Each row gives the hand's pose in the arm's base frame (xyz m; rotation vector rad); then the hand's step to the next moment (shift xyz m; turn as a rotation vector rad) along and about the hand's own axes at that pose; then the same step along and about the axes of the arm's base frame.
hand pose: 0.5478 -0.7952 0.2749 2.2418 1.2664 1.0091
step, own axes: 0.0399 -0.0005 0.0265 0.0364 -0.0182 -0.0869
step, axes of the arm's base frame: 0.0328 0.0349 -0.0021 -0.0625 0.0384 0.0619
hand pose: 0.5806 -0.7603 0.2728 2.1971 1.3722 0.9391
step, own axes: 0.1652 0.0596 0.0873 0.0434 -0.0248 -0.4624
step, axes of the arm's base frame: 0.1493 0.1232 0.0315 -0.3317 0.0376 0.3239
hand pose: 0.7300 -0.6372 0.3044 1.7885 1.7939 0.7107
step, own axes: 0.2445 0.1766 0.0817 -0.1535 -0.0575 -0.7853
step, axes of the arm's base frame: 0.1835 0.2452 0.0621 -0.5729 -0.1633 0.5373
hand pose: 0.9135 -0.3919 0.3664 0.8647 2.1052 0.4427
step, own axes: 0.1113 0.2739 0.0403 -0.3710 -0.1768 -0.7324
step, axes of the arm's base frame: 0.0995 0.2727 0.0690 -0.4855 -0.4007 0.5559
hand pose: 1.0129 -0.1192 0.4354 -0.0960 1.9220 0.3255
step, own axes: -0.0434 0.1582 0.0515 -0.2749 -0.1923 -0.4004
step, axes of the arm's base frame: 0.0275 0.1618 0.0514 -0.2177 -0.3171 0.3534
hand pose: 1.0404 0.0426 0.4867 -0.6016 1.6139 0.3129
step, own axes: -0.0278 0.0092 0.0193 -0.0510 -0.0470 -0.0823
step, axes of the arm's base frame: 0.0122 0.0233 0.0232 -0.0409 -0.0724 0.0683
